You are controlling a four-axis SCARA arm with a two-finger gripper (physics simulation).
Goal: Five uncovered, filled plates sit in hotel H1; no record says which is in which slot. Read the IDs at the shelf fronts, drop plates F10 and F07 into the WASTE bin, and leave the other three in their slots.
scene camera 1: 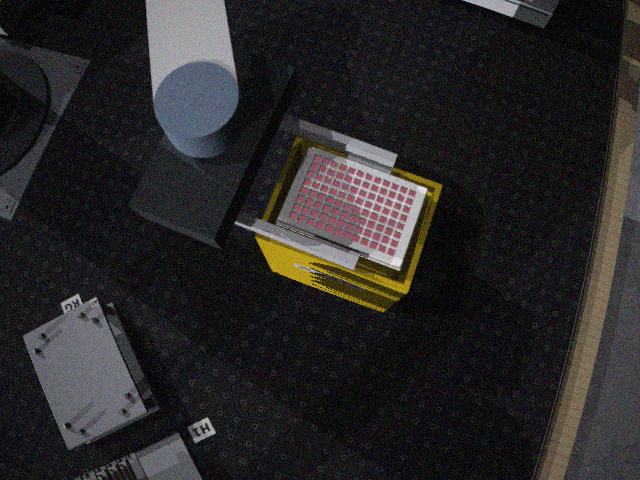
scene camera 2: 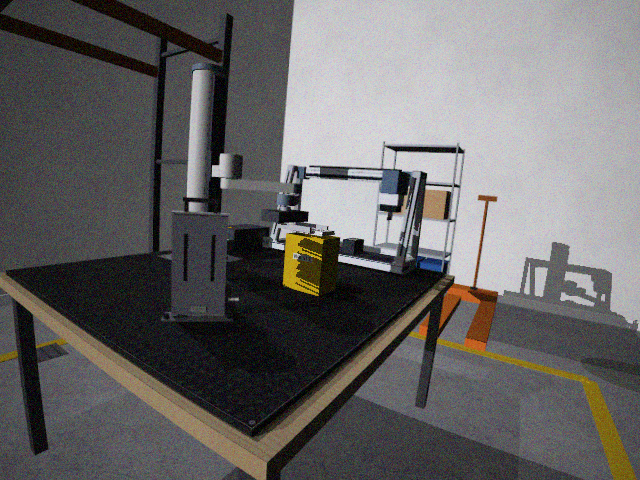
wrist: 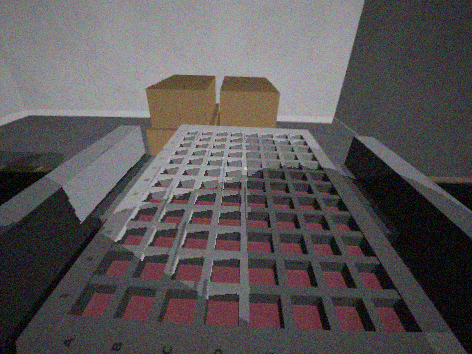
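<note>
A plate with pink-filled wells lies level between the two long pale fingers of my gripper. The gripper is shut on its long sides. Both are at the open top of the yellow WASTE bin, with the plate inside the rim's outline in scene camera 1 and the fingers crossing the rim. The plate hides most of the bin's inside, and its ID cannot be read. The H1 tag lies at the bottom left, beside a partly cut-off pale unit. Shelf-front IDs do not show.
A pale stand with pegs is beside the RG tag. A grey slotted housing stands left of the bin in scene camera 2. A gantry frame stands behind the bin. The table's wooden edge runs down the right.
</note>
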